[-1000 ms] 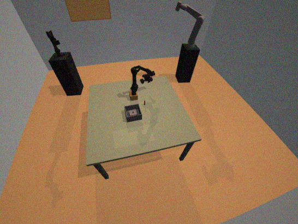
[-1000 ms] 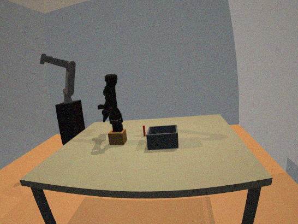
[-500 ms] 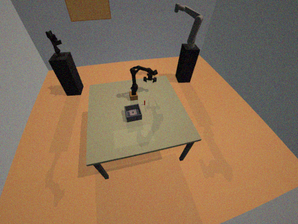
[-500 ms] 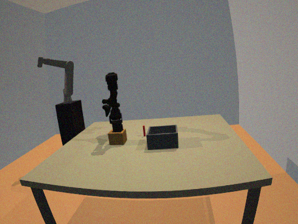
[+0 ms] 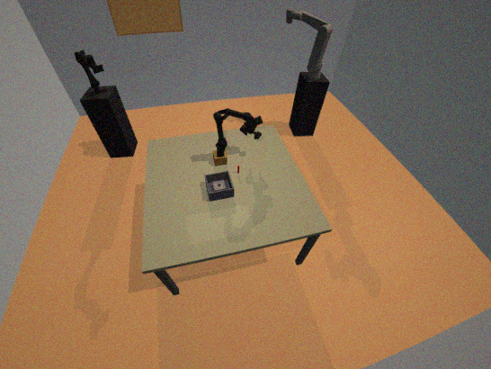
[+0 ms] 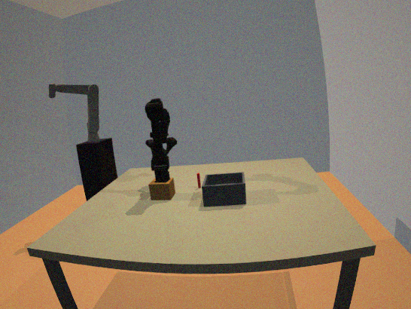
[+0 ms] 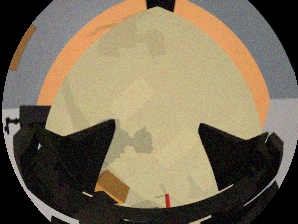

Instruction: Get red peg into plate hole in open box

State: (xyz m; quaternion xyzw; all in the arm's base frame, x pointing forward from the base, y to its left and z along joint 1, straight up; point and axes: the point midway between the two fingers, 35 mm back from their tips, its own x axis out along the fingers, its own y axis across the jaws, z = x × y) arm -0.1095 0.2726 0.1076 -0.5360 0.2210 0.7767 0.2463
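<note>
Now: gripper tip 270 mm short of the red peg, 140 mm to the left of it and 120 mm above it. From my gripper tip the other things lie so: plate 440 mm ahead, 310 mm to the right, 110 mm below; dark box 440 mm ahead, 310 mm to the right, 130 mm below.
</note>
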